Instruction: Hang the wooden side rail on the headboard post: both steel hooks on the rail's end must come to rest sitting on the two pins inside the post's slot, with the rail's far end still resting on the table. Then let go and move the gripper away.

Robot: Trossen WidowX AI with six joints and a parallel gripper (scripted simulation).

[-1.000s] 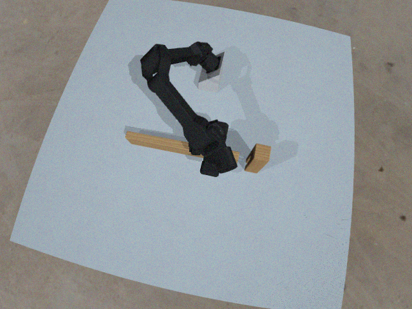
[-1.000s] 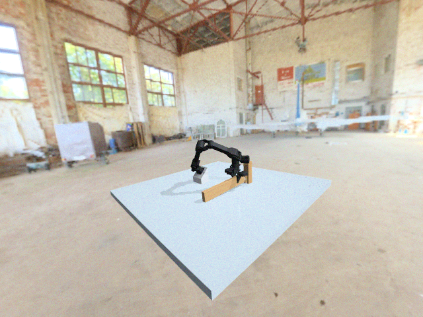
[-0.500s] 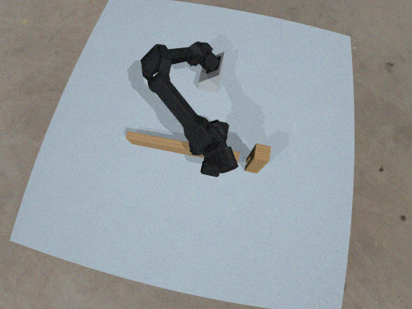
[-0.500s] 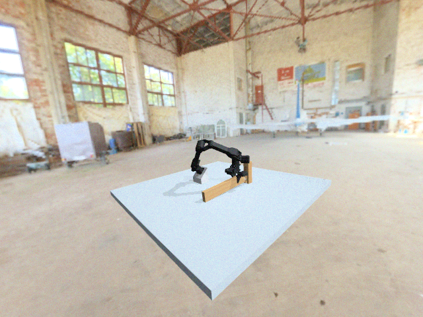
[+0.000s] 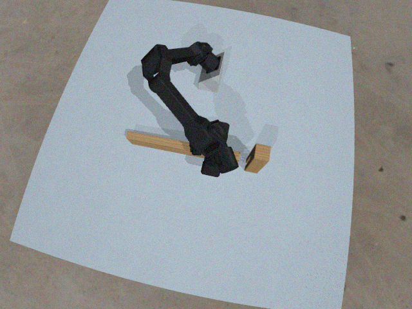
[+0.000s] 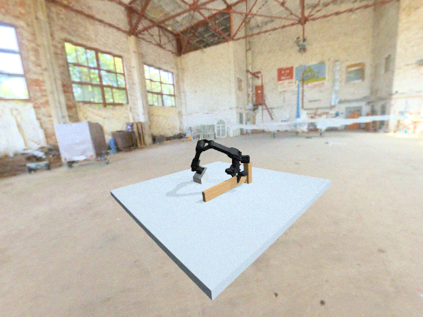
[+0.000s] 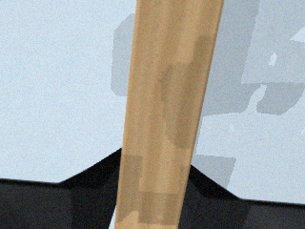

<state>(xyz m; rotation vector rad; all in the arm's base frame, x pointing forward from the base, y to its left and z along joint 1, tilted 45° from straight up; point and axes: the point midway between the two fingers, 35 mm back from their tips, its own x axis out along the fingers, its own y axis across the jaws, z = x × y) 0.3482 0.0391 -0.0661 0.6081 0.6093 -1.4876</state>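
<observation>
My gripper tip is 15 cm to the right of the headboard post and 4 cm below it.
</observation>
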